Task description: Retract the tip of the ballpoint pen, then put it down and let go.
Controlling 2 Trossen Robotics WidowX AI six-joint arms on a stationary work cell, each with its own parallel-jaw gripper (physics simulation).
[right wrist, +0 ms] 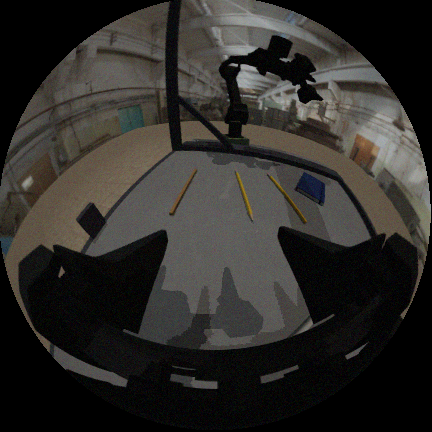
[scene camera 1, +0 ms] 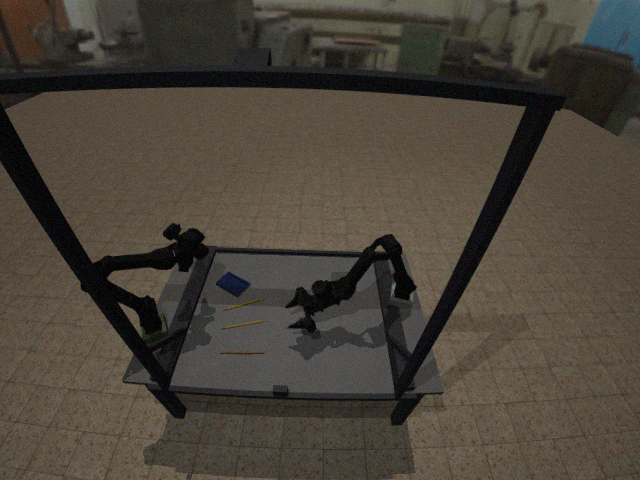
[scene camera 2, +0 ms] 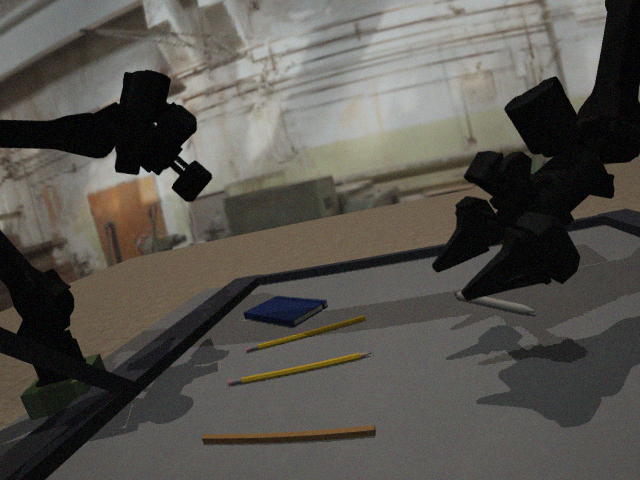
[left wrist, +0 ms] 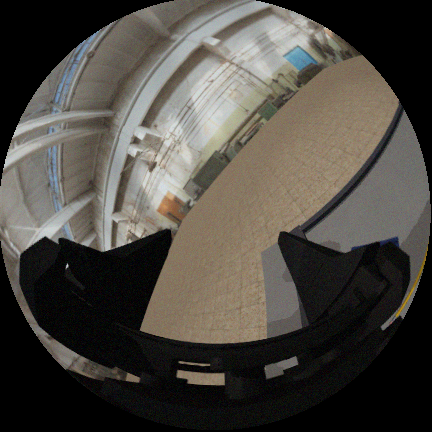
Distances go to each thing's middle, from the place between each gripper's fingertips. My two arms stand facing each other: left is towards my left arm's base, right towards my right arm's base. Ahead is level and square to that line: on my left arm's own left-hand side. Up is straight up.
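My right gripper is 80 mm past the orange pencil (scene camera 2: pixel 362 431), 190 mm to the right of it and 90 mm above it.
The orange pencil is 18 cm to the right of my left hand, 40 cm behind it and 32 cm below it. By its middle, the pencil is nearer to my right gripper than to my left hand.
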